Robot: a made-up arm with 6 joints.
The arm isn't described. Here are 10 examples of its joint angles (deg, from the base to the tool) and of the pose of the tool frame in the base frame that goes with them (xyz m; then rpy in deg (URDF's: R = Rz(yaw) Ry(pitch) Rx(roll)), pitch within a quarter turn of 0, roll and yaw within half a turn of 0).
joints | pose
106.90 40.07 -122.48 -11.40 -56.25 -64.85 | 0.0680 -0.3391 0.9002 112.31 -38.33 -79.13
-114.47 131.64 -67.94 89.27 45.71 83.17 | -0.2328 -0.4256 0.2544 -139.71 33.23 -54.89
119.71 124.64 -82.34 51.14 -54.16 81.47 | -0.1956 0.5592 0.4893 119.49 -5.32 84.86
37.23 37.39 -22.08 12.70 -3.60 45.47 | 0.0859 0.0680 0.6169 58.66 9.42 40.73
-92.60 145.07 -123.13 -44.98 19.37 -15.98 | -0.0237 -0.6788 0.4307 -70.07 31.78 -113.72
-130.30 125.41 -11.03 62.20 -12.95 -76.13 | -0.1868 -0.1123 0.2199 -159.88 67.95 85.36
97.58 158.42 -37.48 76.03 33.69 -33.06 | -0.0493 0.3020 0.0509 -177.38 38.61 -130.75
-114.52 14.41 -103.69 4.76 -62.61 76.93 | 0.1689 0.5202 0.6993 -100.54 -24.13 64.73
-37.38 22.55 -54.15 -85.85 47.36 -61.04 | -0.0897 0.0462 0.7088 -118.41 -23.62 -93.98
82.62 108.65 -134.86 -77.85 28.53 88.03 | 0.0254 0.4669 0.9018 23.21 -17.09 54.58
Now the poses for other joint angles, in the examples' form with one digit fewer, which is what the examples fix.
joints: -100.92 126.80 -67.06 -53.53 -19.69 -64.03
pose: -0.070 -0.502 0.330 -105.9 39.6 -86.3
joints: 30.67 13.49 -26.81 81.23 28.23 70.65
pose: -0.002 -0.011 0.577 143.5 -16.1 62.3
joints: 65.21 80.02 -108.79 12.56 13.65 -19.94
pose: 0.081 0.243 0.949 -8.6 -15.5 67.6
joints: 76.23 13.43 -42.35 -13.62 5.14 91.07
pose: -0.025 -0.085 0.722 75.5 -27.8 80.4
